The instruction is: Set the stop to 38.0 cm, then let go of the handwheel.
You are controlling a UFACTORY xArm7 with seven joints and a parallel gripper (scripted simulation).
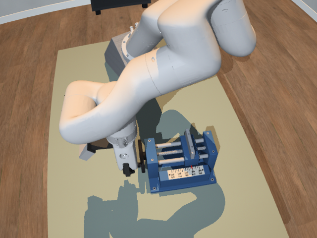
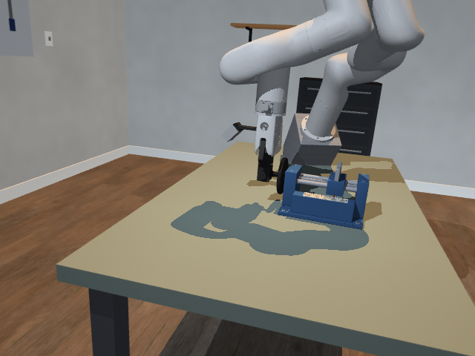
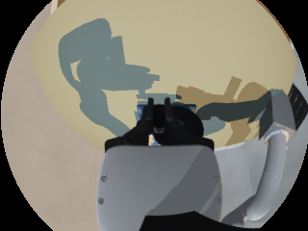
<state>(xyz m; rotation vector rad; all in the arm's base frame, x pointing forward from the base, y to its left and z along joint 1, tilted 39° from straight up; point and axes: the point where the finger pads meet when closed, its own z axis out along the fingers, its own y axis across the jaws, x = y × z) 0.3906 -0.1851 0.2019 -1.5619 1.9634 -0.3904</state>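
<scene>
My hand is 20 mm to the right of the handwheel. Round my hand: stop plate (10 mm ahead, 180 mm to the left).
</scene>
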